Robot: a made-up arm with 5 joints.
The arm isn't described. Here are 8 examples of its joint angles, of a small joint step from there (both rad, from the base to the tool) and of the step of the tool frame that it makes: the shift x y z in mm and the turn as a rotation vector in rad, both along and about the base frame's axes.
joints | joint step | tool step
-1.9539 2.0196 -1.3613 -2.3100 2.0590 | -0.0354 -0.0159 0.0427 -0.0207 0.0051 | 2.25 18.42 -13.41 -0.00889 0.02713 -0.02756
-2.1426 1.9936 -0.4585 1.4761 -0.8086 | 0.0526 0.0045 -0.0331 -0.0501 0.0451 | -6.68 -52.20 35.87 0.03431 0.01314 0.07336
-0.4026 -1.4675 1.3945 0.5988 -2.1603 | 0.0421 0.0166 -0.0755 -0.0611 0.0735 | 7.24 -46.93 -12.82 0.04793 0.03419 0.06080
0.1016 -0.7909 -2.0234 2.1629 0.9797 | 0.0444 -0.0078 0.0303 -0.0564 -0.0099 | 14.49 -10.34 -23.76 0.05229 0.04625 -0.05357
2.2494 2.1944 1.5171 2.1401 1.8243 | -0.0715 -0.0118 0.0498 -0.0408 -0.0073 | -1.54 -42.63 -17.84 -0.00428 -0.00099 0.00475
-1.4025 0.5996 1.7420 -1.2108 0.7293 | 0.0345 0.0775 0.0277 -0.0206 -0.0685 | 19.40 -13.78 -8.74 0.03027 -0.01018 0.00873
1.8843 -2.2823 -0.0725 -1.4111 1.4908 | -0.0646 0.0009 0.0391 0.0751 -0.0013 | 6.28 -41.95 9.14 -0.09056 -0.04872 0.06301
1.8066 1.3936 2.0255 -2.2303 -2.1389 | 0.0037 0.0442 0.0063 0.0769 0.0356 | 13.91 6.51 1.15 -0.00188 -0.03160 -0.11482
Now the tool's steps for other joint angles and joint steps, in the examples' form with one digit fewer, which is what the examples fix.
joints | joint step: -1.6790 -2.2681 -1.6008 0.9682 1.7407 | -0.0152 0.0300 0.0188 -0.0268 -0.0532
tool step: 10.2 5.6 6.3 -0.0223 -0.0291 -0.0107
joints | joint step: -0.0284 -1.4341 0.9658 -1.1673 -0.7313 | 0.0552 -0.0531 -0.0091 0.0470 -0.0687
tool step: 36.9 -32.3 -4.7 0.0928 0.1313 0.0013
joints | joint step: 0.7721 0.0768 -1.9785 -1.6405 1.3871 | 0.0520 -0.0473 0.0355 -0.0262 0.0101
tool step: -14.6 33.8 -20.1 0.0742 0.0705 0.0243
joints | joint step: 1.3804 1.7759 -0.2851 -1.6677 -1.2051 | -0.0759 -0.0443 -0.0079 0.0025 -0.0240
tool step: -0.4 -70.5 32.7 -0.0771 0.0326 0.0334
